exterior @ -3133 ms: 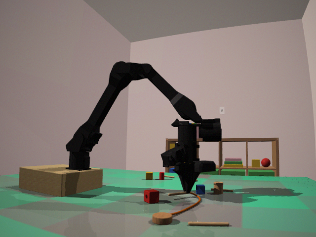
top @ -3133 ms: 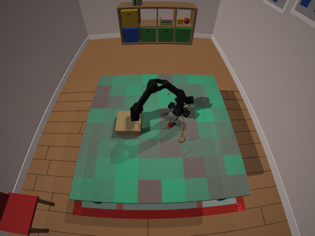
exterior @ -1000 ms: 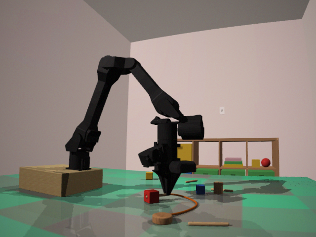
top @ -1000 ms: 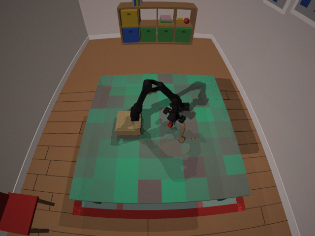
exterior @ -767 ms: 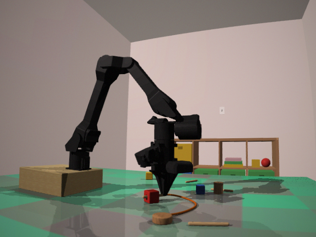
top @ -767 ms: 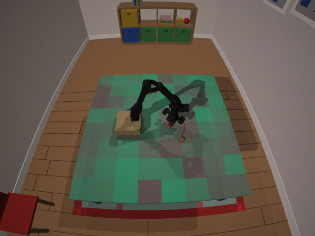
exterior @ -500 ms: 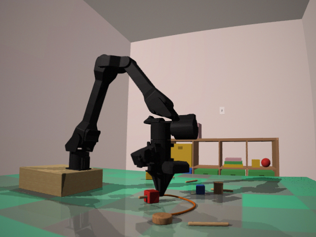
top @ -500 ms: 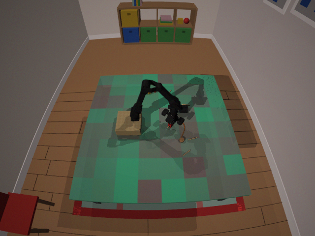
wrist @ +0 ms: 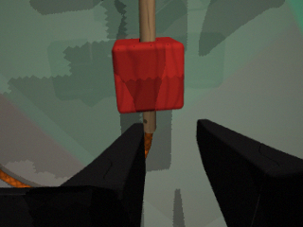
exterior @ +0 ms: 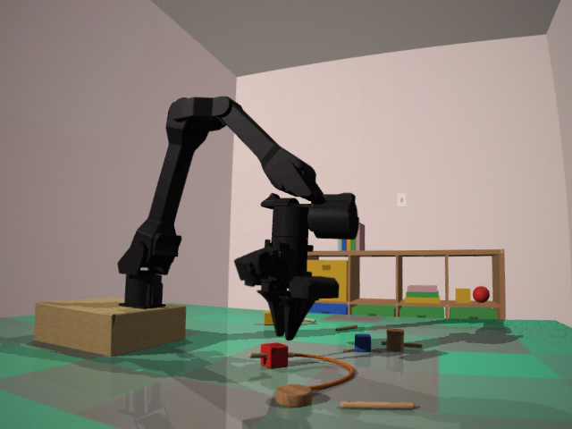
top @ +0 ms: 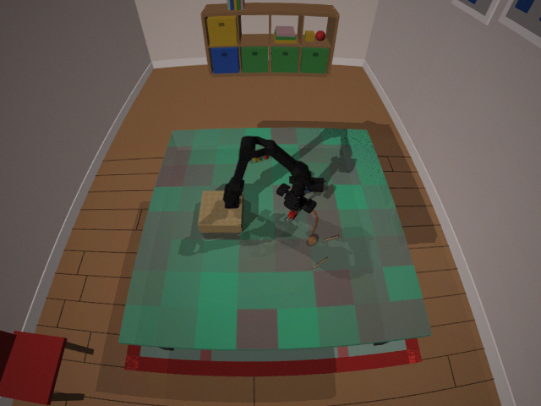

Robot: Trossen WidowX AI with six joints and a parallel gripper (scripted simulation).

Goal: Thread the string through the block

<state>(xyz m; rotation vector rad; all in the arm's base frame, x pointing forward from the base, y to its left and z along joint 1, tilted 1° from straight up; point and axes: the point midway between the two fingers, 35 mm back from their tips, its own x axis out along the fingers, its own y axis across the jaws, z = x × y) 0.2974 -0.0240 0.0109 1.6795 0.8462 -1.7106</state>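
Right now my gripper tip is 1 cm past the red block, 2 cm to the left of it and 2 cm above it. Round my gripper tip: thin wooden stick (1 cm to the right, 2 cm below); blue cube (10 cm ahead, 14 cm to the left, 2 cm below); round wooden button (7 cm ahead, 16 cm to the right, 3 cm below).
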